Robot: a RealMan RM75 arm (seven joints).
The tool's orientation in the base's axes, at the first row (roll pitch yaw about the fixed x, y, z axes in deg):
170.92, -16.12, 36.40
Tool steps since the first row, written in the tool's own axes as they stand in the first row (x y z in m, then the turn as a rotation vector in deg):
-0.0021, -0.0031, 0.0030, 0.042, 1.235, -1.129
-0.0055, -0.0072, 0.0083, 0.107, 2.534, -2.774
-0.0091, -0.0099, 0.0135, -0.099, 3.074, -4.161
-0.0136, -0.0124, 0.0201, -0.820, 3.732, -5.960
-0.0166, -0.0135, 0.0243, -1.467, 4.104, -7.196
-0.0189, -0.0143, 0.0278, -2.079, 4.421, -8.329
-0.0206, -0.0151, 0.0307, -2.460, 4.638, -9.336
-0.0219, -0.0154, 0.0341, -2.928, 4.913, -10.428
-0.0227, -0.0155, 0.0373, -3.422, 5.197, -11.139
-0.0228, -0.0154, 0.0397, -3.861, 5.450, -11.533
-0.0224, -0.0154, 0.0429, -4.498, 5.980, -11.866
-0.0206, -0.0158, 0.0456, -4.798, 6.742, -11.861
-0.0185, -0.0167, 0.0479, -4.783, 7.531, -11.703
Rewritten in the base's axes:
-0.0024, 0.0015, -0.0039, 0.358, -1.030, 1.270
-0.0056, 0.0031, -0.0105, 0.606, -2.118, 3.045
-0.0082, 0.0034, -0.0168, 0.308, -2.728, 4.386
-0.0110, 0.0031, -0.0247, -0.452, -3.743, 5.992
-0.0126, 0.0025, -0.0297, -1.136, -4.462, 7.041
-0.0138, 0.0020, -0.0338, -1.791, -5.111, 7.994
-0.0146, 0.0017, -0.0371, -2.283, -5.542, 8.877
-0.0147, 0.0014, -0.0408, -2.836, -6.074, 9.824
-0.0144, 0.0011, -0.0440, -3.285, -6.614, 10.405
-0.0136, 0.0011, -0.0463, -3.609, -7.086, 10.695
-0.0123, 0.0014, -0.0493, -3.915, -7.896, 10.914
-0.0103, 0.0029, -0.0514, -3.725, -8.692, 10.942
-0.0084, 0.0049, -0.0531, -3.230, -9.326, 10.916

